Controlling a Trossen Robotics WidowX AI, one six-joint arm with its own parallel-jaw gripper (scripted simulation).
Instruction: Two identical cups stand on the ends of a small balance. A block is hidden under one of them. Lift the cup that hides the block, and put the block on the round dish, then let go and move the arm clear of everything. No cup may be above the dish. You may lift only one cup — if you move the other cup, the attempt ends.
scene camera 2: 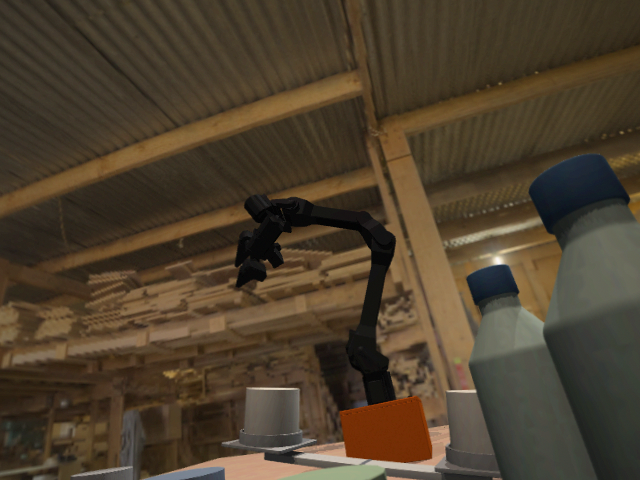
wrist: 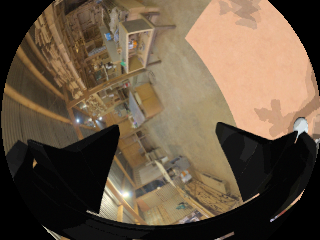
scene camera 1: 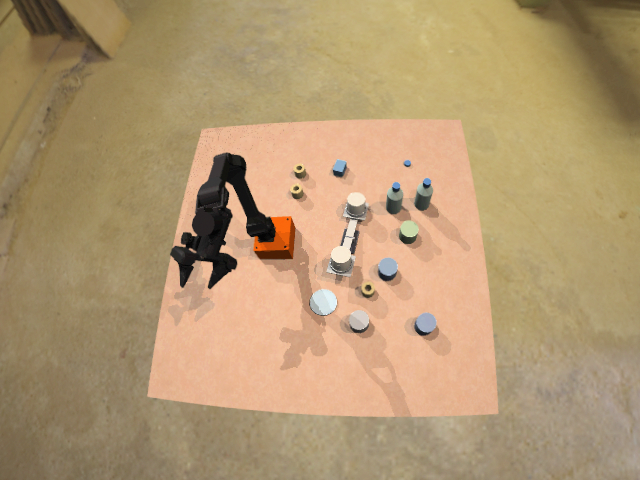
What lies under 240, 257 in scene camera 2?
My gripper.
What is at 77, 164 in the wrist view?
My gripper.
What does my gripper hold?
Nothing.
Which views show my gripper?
Scene camera 2, the wrist view and scene camera 1: all of them.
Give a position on a cup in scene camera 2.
467, 426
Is my gripper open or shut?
Open.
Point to a cup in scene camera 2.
At 269, 411
